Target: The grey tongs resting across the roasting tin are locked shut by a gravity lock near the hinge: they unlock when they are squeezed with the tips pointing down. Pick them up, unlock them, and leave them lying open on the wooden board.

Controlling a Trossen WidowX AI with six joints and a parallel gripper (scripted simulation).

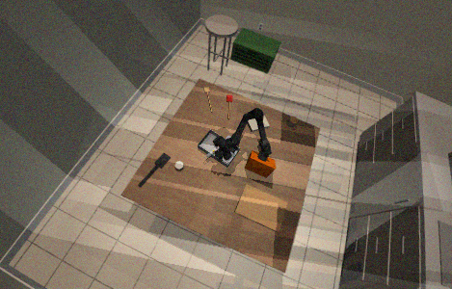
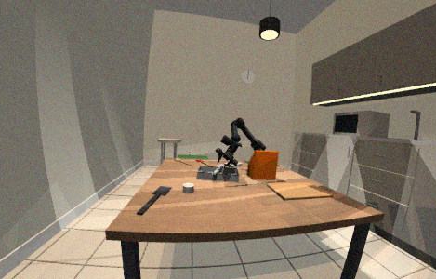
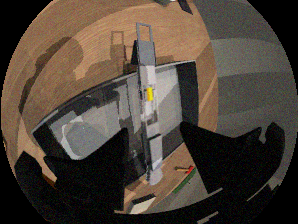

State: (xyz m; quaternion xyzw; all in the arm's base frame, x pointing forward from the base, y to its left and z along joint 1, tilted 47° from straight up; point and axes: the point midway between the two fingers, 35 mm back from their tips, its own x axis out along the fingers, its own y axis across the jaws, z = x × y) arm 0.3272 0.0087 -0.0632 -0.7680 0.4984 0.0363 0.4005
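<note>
The small yellow piece lies 30 mm below my gripper tip, 30 mm ahead of it and 20 mm to the left of it. Also, from my gripper tip: white pad 450 mm to the right, 200 mm behind, 90 mm below; then roasting tin 70 mm below, 40 mm to the right, 10 mm ahead; then black spatula 370 mm ahead, 340 mm to the left, 100 mm below.
</note>
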